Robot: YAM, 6 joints.
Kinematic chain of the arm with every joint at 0, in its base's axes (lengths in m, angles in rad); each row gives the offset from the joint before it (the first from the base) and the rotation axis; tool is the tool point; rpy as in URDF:
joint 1: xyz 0 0 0.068 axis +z
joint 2: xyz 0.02 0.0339 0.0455 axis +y
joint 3: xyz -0.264 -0.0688 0 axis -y
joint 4: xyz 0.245 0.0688 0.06 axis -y
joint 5: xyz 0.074 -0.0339 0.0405 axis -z
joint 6: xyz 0.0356 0 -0.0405 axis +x
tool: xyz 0 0 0 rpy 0 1.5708 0
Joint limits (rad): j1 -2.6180..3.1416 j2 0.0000..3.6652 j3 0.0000..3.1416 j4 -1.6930..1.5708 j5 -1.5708..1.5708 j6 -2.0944..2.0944
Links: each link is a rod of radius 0.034 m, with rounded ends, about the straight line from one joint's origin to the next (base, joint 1, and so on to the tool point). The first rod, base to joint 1, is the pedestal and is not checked.
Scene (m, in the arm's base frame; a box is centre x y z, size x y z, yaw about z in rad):
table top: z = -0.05
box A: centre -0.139 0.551 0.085 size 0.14 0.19 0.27 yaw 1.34
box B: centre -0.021 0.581 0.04 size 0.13 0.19 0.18 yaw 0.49
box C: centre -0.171 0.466 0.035 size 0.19 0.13 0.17 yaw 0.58
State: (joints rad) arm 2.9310 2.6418 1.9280 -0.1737 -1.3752 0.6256
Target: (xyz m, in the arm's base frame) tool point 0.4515 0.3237 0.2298
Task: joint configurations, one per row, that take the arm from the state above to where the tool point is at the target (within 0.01 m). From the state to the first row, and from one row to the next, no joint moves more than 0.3 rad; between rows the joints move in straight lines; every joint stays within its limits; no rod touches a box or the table.
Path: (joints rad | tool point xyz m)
1: 2.6388 2.6141 2.0918 -0.1062 -1.3035 0.6256 | -0.5054 0.2387 0.1271
2: 2.3467 2.5865 2.2556 -0.0388 -1.2318 0.6256 | -0.4271 0.3873 0.1988
3: 2.0545 2.5588 2.4194 0.0287 -1.1600 0.6256 | -0.2982 0.4974 0.2744
4: 1.7624 2.5311 2.5832 0.0962 -1.0883 0.6256 | -0.1390 0.5510 0.3509
5: 1.5219 2.5183 2.4991 0.0576 -1.1327 0.6256 | -0.0044 0.5704 0.3263
6: 1.2814 2.5055 2.4151 0.0191 -1.1772 0.6256 | 0.1309 0.5549 0.3017
7: 1.0410 2.4927 2.3310 -0.0194 -1.2216 0.6256 | 0.2575 0.5058 0.2773
8: 0.8005 2.4799 2.2469 -0.0580 -1.2660 0.6256 | 0.3667 0.4267 0.2532
9: 0.5600 2.4671 2.1629 -0.0965 -1.3105 0.6256 | 0.4515 0.3237 0.2298

